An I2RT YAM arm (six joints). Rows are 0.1 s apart.
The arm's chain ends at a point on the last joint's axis. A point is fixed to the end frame.
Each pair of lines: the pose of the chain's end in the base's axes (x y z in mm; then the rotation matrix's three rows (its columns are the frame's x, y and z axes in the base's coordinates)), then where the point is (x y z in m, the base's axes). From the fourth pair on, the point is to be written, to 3 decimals.
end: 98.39 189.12 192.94; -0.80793 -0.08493 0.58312; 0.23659 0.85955 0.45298; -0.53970 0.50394 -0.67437
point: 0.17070 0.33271 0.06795
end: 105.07 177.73 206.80; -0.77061 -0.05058 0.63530; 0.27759 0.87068 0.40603; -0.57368 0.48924 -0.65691
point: 0.19085 0.31470 0.08290
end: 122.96 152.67 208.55; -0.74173 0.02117 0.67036; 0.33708 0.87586 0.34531; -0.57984 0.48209 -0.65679
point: 0.22059 0.28085 0.08402
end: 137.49 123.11 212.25; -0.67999 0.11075 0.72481; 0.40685 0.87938 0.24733; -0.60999 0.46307 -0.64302
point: 0.253 0.236 0.088
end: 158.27 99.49 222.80; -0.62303 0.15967 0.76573; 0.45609 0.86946 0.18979; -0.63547 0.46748 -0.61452
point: 0.287 0.203 0.103
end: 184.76 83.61 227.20; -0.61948 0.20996 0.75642; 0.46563 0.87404 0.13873; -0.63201 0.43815 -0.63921
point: 0.314 0.178 0.101
